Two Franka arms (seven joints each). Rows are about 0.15 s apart.
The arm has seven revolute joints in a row. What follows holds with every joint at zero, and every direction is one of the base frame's. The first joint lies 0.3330 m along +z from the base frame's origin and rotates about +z. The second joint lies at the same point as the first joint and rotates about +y. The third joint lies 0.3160 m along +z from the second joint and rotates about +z. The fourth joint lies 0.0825 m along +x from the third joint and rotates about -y. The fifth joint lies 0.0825 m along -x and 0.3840 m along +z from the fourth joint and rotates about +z. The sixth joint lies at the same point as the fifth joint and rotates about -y. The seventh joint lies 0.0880 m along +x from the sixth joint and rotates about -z. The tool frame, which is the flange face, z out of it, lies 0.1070 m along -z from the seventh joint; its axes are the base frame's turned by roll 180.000, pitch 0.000 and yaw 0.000 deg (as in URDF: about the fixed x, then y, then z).
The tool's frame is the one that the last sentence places.
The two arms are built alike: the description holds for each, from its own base.
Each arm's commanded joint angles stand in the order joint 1, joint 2, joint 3, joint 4, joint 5, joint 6, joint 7.
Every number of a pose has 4 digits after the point. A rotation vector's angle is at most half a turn.
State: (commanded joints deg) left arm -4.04 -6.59 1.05 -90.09 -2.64 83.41 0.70; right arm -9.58 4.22 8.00 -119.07 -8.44 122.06 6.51
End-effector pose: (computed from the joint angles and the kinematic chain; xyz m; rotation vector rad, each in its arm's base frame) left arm 0.5048 -0.0311 0.6748 3.0919 -0.1079 -0.0039; right arm 0.5573 -0.0226 0.3921 3.0255 -0.0937 -0.0234
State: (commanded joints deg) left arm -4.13 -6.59 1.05 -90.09 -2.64 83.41 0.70; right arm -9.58 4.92 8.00 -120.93 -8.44 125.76 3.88
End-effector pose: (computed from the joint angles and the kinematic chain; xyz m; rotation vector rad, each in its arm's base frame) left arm 0.5047 -0.0319 0.6748 3.0918 -0.1103 -0.0040; right arm 0.5565 -0.0213 0.3763 3.0340 -0.0146 0.0029
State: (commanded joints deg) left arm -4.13 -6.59 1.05 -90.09 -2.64 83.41 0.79; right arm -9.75 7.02 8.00 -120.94 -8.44 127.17 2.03
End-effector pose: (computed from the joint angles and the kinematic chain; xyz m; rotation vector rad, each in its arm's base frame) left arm 0.5047 -0.0319 0.6748 3.0917 -0.1128 -0.0039; right arm 0.5603 -0.0228 0.3580 3.0415 0.0348 -0.0177
